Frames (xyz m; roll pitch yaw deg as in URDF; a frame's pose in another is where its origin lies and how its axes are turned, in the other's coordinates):
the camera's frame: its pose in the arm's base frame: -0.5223 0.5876 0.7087 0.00 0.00 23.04
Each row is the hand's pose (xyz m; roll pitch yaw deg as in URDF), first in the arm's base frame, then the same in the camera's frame.
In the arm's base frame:
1: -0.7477 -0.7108 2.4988 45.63 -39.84 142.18
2: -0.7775 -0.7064 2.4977 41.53 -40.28 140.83
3: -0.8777 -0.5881 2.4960 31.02 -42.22 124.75
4: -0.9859 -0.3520 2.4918 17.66 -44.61 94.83
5: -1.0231 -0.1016 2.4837 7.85 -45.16 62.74
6: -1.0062 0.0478 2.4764 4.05 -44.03 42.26
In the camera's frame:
1: -0.7156 -1.1066 1.7901 45.63 -39.84 119.14
2: -0.7413 -1.0909 1.7890 41.53 -40.28 117.79
3: -0.7872 -0.9428 1.7873 31.02 -42.22 101.71
4: -0.7944 -0.6832 1.7831 17.66 -44.61 71.79
5: -0.7306 -0.4382 1.7750 7.85 -45.16 39.70
6: -0.6566 -0.3074 1.7677 4.05 -44.03 19.22

